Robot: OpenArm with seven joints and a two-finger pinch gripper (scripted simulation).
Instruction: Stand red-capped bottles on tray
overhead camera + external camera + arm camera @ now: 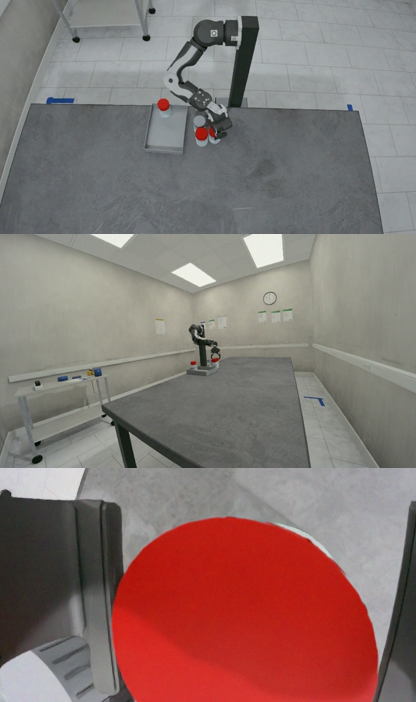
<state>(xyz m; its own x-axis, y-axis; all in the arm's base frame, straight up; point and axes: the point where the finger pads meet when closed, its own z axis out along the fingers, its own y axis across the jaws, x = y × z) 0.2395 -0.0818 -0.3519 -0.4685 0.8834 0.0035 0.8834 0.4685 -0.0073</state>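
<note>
The grey-capped bottle lies 4 cm behind my hand, 7 cm to the right of it and 5 cm below it. The rest, counted from my hand: grey tray: 4 cm behind, 23 cm to the right, 8 cm below.
</note>
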